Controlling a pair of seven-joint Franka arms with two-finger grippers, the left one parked.
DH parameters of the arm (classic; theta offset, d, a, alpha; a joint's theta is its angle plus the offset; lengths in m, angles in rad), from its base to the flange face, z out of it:
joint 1: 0 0.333 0 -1.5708
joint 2: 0 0 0 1.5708
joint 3: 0 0.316 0.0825 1.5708
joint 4: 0 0 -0.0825 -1.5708
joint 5: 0 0.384 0 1.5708
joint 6: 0 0 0.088 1.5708
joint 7: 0 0.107 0 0
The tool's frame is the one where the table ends.
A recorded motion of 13 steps. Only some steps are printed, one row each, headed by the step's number.
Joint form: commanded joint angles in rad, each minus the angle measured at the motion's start. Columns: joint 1, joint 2, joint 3, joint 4, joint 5, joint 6, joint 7.
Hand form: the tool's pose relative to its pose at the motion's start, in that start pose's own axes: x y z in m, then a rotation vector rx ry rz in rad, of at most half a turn. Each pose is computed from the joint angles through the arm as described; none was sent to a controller.
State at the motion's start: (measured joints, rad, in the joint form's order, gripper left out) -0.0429 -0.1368 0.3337 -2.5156 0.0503 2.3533 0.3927
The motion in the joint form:
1: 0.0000 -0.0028 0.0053 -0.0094 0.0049 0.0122 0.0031
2: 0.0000 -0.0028 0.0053 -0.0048 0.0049 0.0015 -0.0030
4: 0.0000 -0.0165 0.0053 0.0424 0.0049 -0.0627 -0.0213
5: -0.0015 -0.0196 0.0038 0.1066 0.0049 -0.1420 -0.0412
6: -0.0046 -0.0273 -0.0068 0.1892 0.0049 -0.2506 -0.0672
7: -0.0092 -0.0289 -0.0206 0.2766 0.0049 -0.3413 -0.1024
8: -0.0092 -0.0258 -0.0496 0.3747 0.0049 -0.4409 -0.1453
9: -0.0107 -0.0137 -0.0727 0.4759 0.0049 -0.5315 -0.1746
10: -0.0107 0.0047 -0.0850 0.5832 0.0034 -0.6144 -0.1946
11: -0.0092 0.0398 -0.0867 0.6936 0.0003 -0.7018 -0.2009
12: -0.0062 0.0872 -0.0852 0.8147 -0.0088 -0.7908 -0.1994
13: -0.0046 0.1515 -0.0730 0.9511 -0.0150 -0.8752 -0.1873
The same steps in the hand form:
1: -0.0025 -0.0013 0.0017 0.0034 0.0044 0.0017
2: -0.0022 -0.0015 0.0008 0.0012 -0.0013 -0.0045
4: 0.0042 -0.0056 -0.0194 -0.0023 -0.0042 -0.0245
5: 0.0132 -0.0099 -0.0418 -0.0052 -0.0162 -0.0441
6: 0.0236 -0.0097 -0.0730 -0.0090 -0.0344 -0.0602
7: 0.0356 -0.0073 -0.1064 -0.0042 -0.0374 -0.0815
8: 0.0484 0.0011 -0.1429 0.0042 -0.0435 -0.1011
9: 0.0600 0.0089 -0.1778 0.0138 -0.0464 -0.1116
10: 0.0693 0.0118 -0.2132 0.0223 -0.0413 -0.1254
11: 0.0775 0.0099 -0.2411 0.0256 -0.0536 -0.1375
12: 0.0867 0.0071 -0.2670 0.0242 -0.0678 -0.1462
13: 0.0979 0.0001 -0.2906 0.0294 -0.0804 -0.1521

